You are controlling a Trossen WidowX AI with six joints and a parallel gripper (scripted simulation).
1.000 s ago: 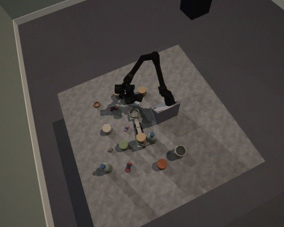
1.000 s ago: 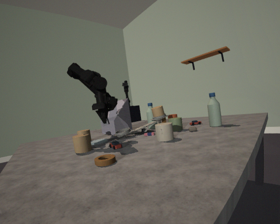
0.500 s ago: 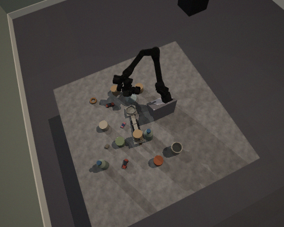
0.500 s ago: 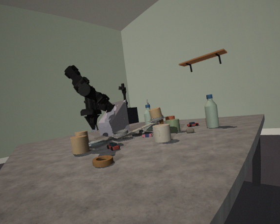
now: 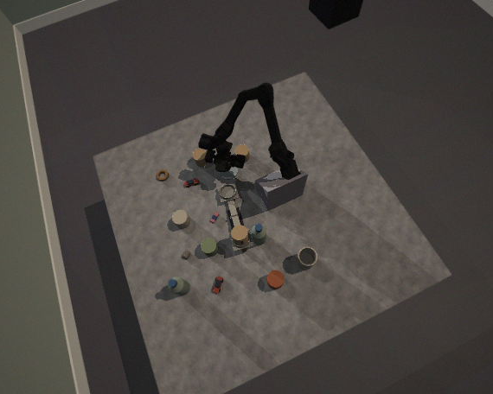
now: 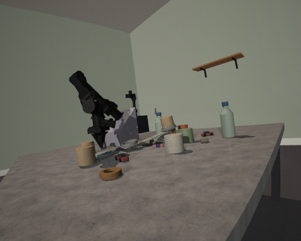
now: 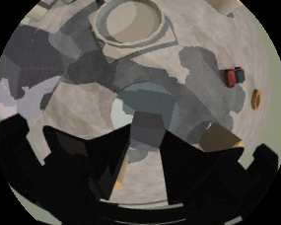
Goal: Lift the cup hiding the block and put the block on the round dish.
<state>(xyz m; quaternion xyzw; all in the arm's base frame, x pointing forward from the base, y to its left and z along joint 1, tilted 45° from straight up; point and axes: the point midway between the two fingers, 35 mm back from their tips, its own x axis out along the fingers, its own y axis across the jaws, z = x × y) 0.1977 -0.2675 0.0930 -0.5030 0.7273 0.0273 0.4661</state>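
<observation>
Now: gripper tip 3 cm above the round pale-blue dish. Round my gripper tip: tan cup (38 cm to the left, 11 cm ahead, 8 cm above); then grey block (1 cm above); then cream cylinder (32 cm ahead, 12 cm to the left).
</observation>
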